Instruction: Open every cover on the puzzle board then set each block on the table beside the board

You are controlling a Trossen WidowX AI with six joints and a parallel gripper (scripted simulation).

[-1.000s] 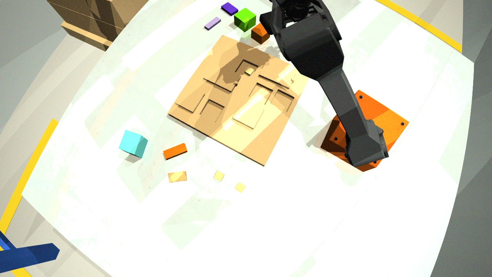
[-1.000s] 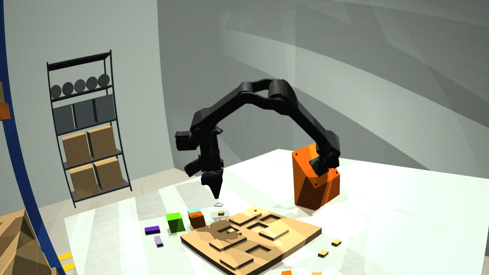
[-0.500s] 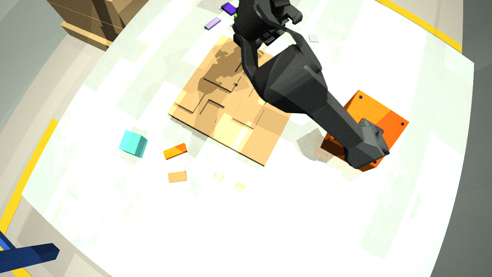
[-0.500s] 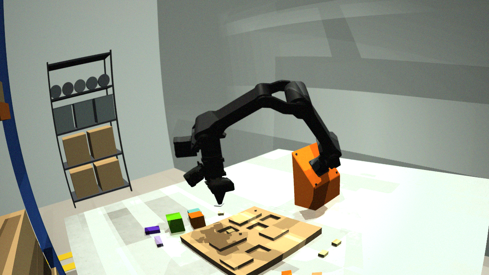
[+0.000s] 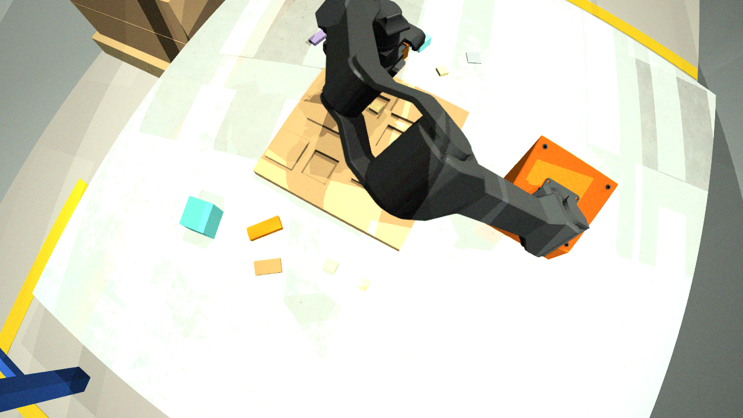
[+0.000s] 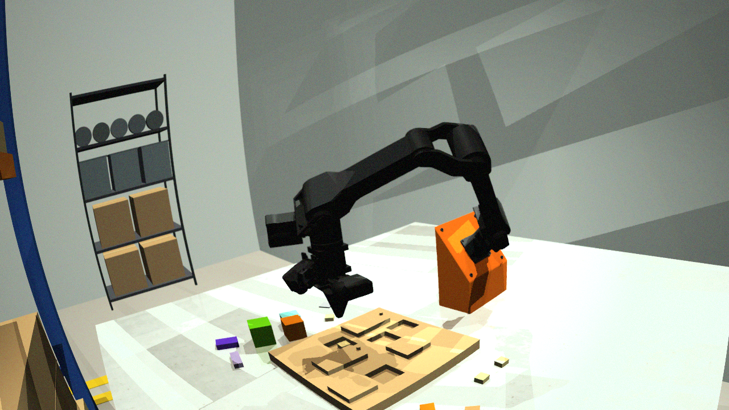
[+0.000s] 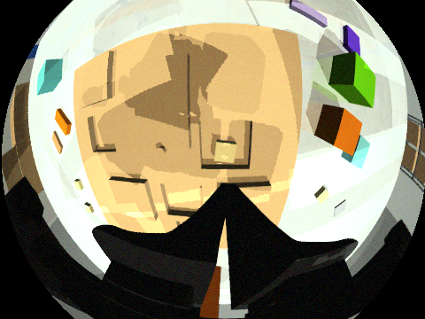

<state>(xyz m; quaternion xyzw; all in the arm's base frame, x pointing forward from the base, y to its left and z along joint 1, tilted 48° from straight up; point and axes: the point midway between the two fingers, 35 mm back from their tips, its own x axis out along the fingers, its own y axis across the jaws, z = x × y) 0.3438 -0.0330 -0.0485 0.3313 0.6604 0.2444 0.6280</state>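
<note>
Now: gripper tip 40 mm short of the orange cube, 140 mm to the left of it and 60 mm above it. The rest, counted from my gripper tip: green cube: 110 mm ahead, 160 mm to the right, 60 mm below; pale cyan block: 10 mm ahead, 200 mm to the right, 70 mm below; lilac tile: 200 mm ahead, 120 mm to the right, 80 mm below.
</note>
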